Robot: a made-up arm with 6 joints. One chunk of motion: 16 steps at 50 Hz.
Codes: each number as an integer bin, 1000 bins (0 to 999) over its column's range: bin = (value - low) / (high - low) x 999, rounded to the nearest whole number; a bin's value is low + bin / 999 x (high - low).
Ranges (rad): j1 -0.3..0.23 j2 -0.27..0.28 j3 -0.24..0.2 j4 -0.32..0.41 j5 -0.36..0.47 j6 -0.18..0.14
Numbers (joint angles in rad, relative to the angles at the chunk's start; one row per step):
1: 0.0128 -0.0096 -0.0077 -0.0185 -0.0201 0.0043
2: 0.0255 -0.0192 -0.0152 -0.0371 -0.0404 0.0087
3: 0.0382 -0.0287 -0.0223 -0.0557 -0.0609 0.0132
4: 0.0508 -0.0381 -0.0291 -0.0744 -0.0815 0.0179
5: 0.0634 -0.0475 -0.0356 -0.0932 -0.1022 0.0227
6: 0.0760 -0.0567 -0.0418 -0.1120 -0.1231 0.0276
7: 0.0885 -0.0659 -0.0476 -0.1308 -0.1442 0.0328
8: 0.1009 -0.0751 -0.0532 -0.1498 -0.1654 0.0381
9: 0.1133 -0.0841 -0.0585 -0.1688 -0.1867 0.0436
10: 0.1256 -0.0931 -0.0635 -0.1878 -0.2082 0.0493
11: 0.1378 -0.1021 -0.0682 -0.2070 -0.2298 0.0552
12: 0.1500 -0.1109 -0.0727 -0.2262 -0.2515 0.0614
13: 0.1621 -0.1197 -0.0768 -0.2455 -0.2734 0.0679
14: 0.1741 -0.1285 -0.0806 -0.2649 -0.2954 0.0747
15: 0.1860 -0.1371 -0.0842 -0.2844 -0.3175 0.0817
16: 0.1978 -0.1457 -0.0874 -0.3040 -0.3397 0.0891
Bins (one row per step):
1: 590 473 527 413 409 575
2: 614 456 510 387 385 589
3: 637 438 494 362 360 603
4: 661 421 479 336 335 618
5: 685 404 464 310 310 633
6: 709 387 450 285 285 648
7: 732 371 437 259 260 664
8: 756 354 424 233 234 681
9: 779 338 412 207 209 698
10: 802 321 401 181 183 716
11: 825 305 390 155 157 734
12: 848 289 380 128 131 754
13: 871 273 371 102 104 774
14: 894 257 362 75 78 795
15: 916 241 354 49 51 817
16: 938 226 346 22 24 840

